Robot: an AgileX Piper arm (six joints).
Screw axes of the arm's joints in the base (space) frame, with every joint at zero. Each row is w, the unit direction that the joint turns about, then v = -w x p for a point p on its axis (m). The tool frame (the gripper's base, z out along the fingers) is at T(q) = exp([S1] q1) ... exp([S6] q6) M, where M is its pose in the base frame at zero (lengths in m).
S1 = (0, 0, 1, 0, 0, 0)
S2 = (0, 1, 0, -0.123, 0, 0)
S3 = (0, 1, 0, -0.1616, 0, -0.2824)
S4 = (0.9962, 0, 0.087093, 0, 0.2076, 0)
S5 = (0, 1, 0, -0.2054, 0, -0.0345)
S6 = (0.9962, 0, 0.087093, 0, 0.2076, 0)
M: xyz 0.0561 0 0.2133 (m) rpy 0 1.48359 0 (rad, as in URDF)
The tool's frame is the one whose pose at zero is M.
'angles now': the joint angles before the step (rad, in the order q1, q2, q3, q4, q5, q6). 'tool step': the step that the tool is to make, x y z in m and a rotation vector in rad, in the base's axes. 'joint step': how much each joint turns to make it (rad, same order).
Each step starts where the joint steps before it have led.
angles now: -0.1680 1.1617 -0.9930 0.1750 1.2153 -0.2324
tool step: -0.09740 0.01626 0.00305 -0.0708 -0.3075 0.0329
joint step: 0.0000 -0.4747 0.2461 0.0028 -0.0793 -0.0520
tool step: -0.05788 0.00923 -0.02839 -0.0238 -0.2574 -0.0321
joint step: 0.0000 -0.3727 0.2006 0.0012 -0.0907 0.0225
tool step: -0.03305 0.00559 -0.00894 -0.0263 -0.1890 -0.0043
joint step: 0.0000 -0.2344 0.0529 0.0009 -0.0102 0.0051
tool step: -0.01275 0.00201 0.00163 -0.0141 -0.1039 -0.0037
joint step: 0.0000 -0.0874 0.0000 0.0000 -0.0180 0.0020
